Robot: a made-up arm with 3 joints.
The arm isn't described. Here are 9 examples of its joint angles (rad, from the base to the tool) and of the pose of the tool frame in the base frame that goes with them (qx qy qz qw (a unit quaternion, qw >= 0); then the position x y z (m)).
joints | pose
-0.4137 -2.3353 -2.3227 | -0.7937 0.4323 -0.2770 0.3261 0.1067 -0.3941 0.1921
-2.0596 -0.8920 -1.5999 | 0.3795 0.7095 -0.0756 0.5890 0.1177 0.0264 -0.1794
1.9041 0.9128 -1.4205 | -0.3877 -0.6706 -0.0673 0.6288 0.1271 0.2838 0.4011
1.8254 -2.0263 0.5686 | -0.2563 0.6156 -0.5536 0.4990 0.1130 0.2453 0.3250
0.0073 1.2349 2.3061 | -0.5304 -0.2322 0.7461 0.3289 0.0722 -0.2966 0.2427
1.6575 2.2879 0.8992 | 0.5422 0.4214 -0.7259 0.0396 0.1422 0.1452 0.3746
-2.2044 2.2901 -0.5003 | -0.4588 0.3073 0.8334 0.0204 0.0844 -0.0098 -0.1419
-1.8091 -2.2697 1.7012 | -0.6401 -0.1200 -0.6662 0.3635 0.1615 -0.1771 -0.1338
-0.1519 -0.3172 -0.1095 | 0.0662 0.1613 -0.0419 0.9838 0.1127 -0.2469 0.2943
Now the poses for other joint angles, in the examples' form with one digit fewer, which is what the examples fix.
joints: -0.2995 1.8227 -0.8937
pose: 0.420 -0.665 -0.368 0.495 0.096 -0.322 0.288
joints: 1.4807 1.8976 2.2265
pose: 0.712 -0.088 -0.628 0.302 0.139 0.045 0.468
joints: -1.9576 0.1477 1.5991
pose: 0.547 -0.622 0.356 0.432 0.010 -0.045 -0.115
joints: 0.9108 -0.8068 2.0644
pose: 0.095 0.528 0.621 0.572 0.028 0.017 0.538
